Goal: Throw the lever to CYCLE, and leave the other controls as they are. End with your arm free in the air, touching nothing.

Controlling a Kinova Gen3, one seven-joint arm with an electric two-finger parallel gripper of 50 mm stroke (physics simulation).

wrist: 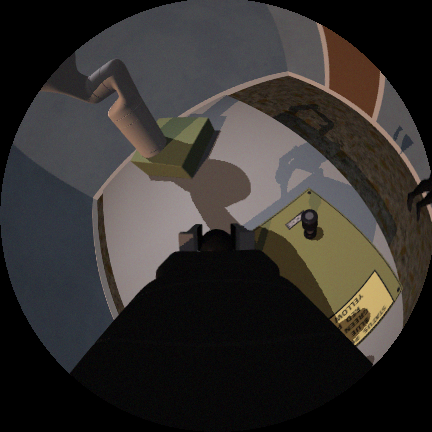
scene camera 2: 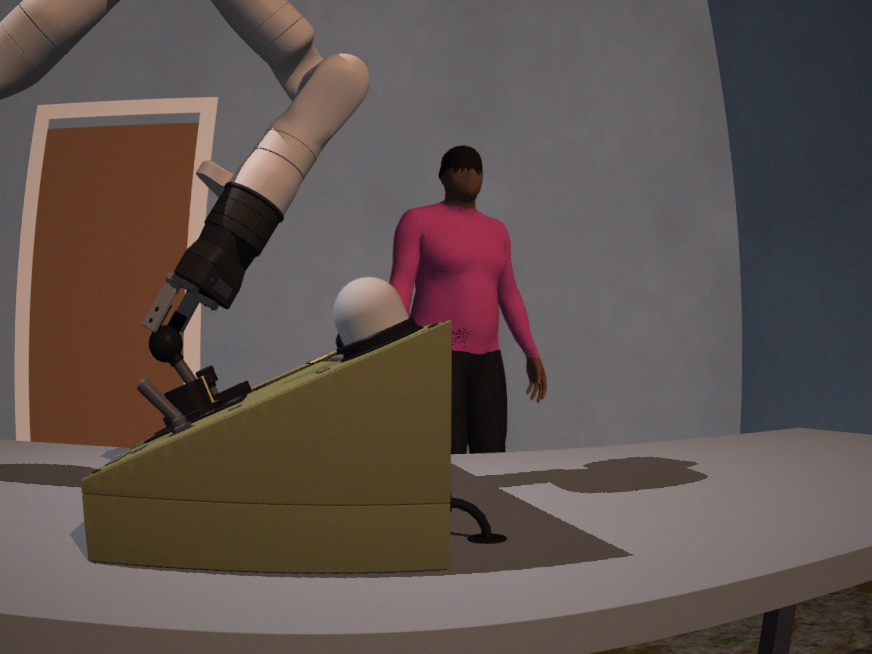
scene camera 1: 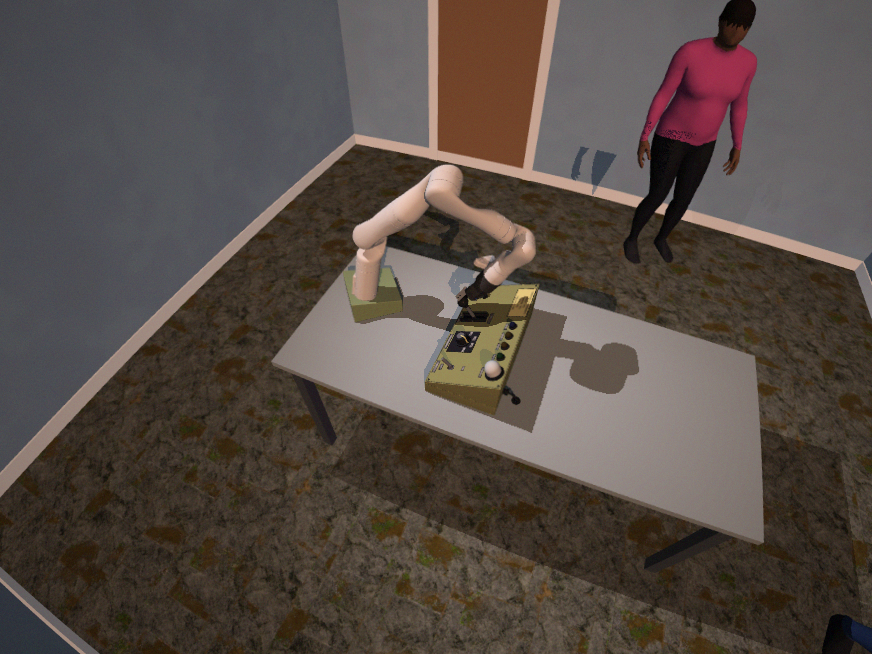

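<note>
The lever has a black ball knob on a grey shaft that rises from a dark slot in the sloped olive console. In the scene camera 2 view the lever leans up and to the left, toward the console's low edge. My gripper is shut on the ball knob, with one finger on each side of it. The lever's position labels, CYCLE among them, cannot be read, and its slot is hidden in the wrist view.
Near the lever are a rotary selector, a toggle, a row of small round parts, a white dome and a small black knob. A person stands beyond the table.
</note>
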